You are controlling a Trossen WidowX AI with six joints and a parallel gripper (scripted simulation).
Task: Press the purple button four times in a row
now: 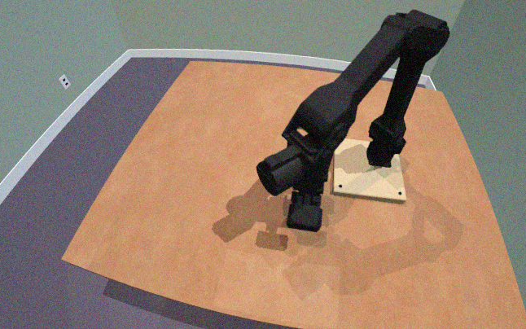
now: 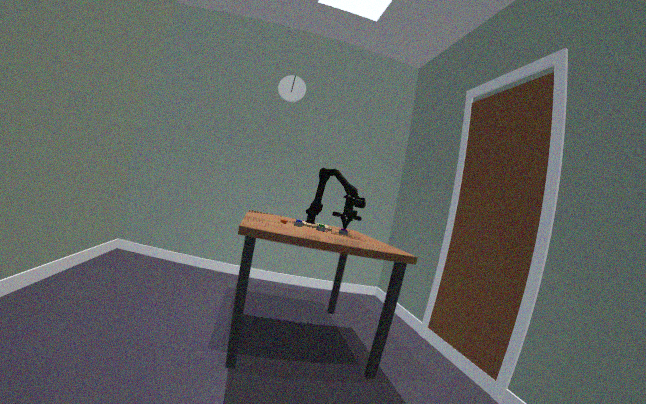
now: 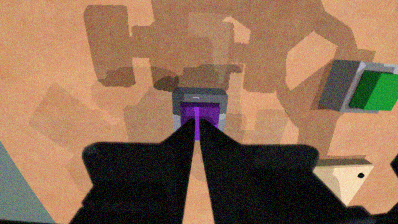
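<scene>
Right now my gripper tip is 10 mm above the purple button. Also, from my gripper tip: green button: 160 mm to the right, 40 mm ahead.
</scene>
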